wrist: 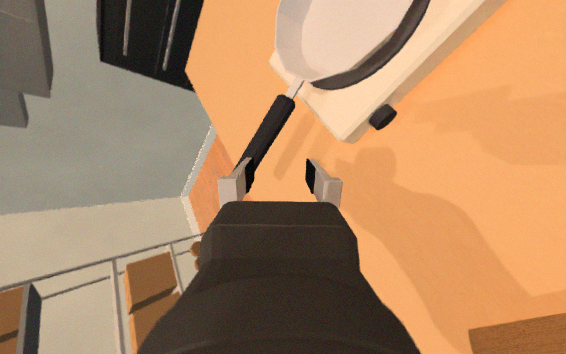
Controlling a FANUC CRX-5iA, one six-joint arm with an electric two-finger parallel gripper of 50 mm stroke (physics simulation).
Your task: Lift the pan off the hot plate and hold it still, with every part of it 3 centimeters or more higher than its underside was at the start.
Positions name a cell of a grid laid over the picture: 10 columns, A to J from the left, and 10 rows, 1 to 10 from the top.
I see my gripper (E5), a pan (F2) and a hot plate (G3).
